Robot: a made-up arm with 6 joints. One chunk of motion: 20 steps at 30 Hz.
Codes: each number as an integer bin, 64 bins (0 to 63) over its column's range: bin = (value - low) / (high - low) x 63, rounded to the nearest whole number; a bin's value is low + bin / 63 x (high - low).
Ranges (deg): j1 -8..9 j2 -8..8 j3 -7..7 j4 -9..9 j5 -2..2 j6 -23..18
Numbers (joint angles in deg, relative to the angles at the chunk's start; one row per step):
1: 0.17 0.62 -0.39 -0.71 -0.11 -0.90
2: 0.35 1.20 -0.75 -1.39 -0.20 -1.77
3: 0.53 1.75 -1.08 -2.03 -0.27 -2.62
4: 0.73 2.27 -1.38 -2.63 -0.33 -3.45
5: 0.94 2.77 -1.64 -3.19 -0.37 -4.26
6: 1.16 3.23 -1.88 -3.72 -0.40 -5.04
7: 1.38 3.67 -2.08 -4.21 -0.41 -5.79
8: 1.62 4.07 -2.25 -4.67 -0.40 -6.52
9: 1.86 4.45 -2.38 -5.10 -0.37 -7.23
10: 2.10 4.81 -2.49 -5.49 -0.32 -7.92
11: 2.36 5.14 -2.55 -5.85 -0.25 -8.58
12: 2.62 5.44 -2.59 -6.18 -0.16 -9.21
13: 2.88 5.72 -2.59 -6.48 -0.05 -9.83
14: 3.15 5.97 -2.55 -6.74 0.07 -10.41
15: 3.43 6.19 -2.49 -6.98 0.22 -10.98
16: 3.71 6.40 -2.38 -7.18 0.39 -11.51
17: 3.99 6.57 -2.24 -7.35 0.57 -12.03
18: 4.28 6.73 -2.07 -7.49 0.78 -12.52
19: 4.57 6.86 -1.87 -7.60 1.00 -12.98
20: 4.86 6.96 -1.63 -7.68 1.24 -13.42
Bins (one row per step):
1: 30 34 30 29 30 34
2: 31 36 28 27 28 33
3: 32 38 27 24 27 31
4: 32 40 25 22 26 30
5: 33 42 24 20 26 29
6: 34 44 23 18 25 28
7: 35 46 22 17 25 26
8: 36 48 21 15 25 25
9: 37 49 21 14 26 24
10: 37 50 20 12 26 23
11: 38 52 20 11 28 22
12: 39 53 20 10 29 21
13: 40 54 20 9 31 20
14: 41 55 20 8 33 19
15: 42 56 20 7 35 18
16: 43 57 21 6 38 18
17: 44 57 21 6 40 17
18: 46 58 22 5 44 16
19: 47 59 23 5 47 15
20: 48 59 24 5 51 15

